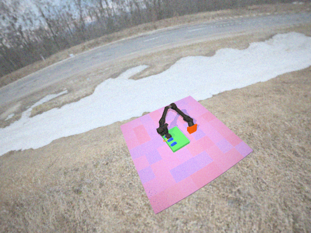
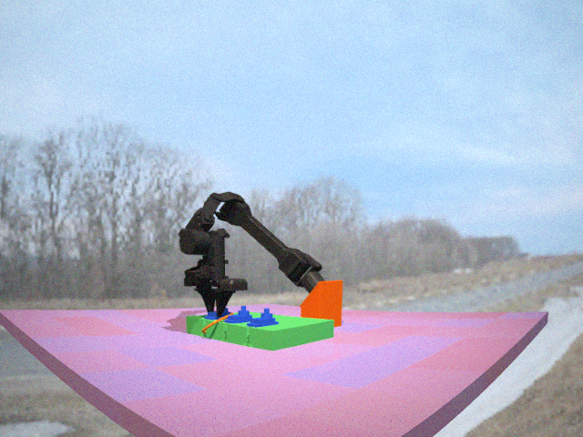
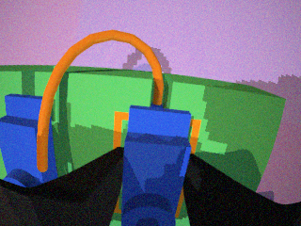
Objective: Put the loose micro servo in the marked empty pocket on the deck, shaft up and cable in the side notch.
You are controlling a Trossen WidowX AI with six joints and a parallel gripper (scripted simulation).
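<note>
My gripper tip is now 13 cm past the green deck, 7 cm to the right of it and 3 cm above it.
</note>
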